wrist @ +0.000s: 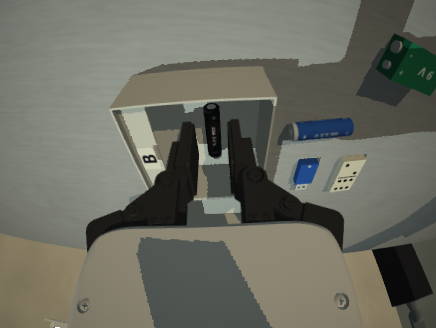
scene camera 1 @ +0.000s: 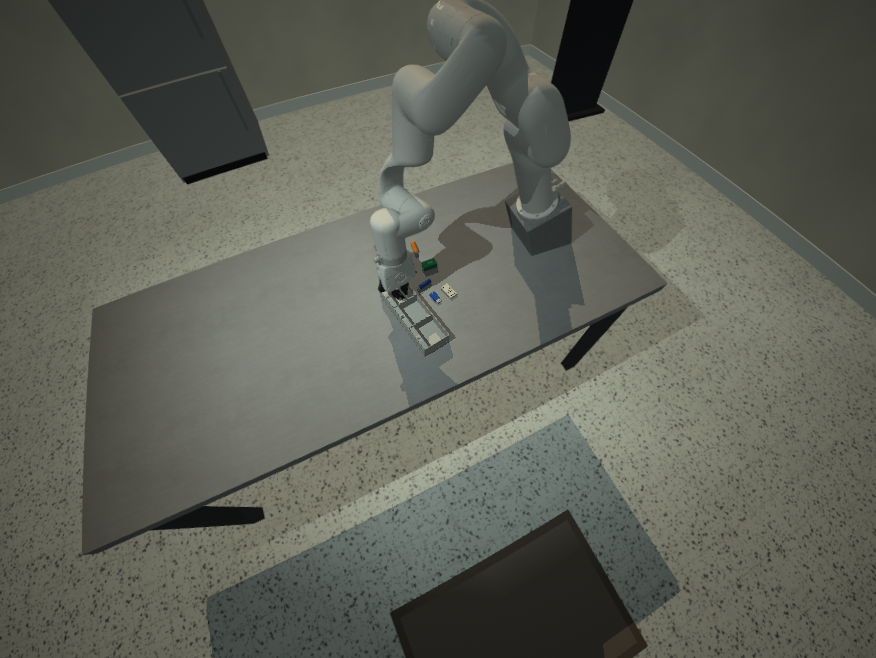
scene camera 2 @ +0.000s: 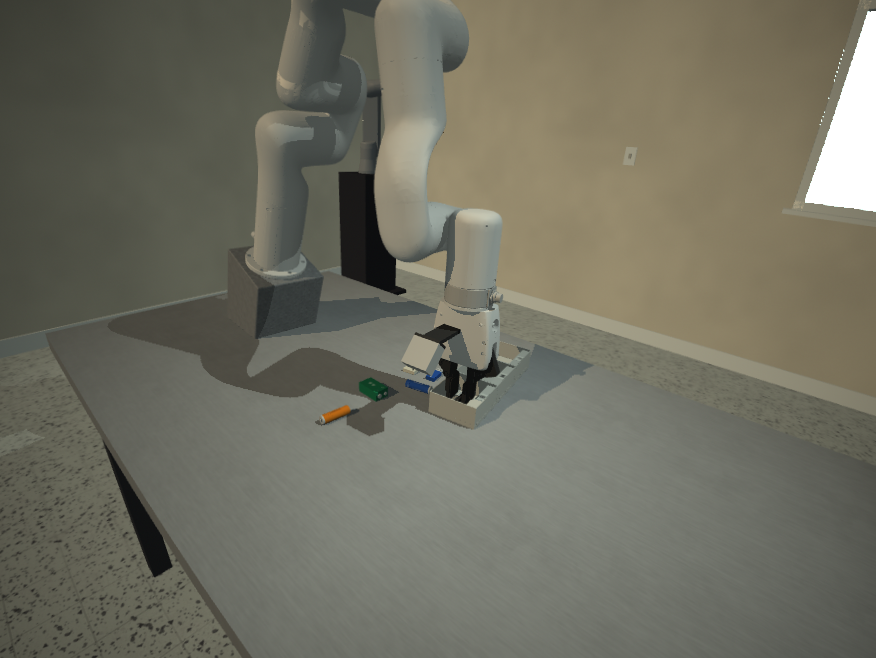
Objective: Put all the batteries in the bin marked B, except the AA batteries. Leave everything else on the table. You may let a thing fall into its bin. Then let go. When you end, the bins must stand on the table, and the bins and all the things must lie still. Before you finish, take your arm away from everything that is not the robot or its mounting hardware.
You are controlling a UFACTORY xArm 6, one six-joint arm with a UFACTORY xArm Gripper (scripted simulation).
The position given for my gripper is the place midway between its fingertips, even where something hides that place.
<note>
I see my gripper (scene camera 2: 459,398), a blue cylindrical battery (wrist: 317,129), a cream domino (wrist: 348,168), a black cylindrical battery (wrist: 211,111) and a grey bin row (scene camera 2: 513,361).
The grey bin row also shows in the wrist view (wrist: 153,94) and in scene camera 1 (scene camera 1: 425,330). My gripper is seen too in the wrist view (wrist: 212,137) and in scene camera 1 (scene camera 1: 400,294).
</note>
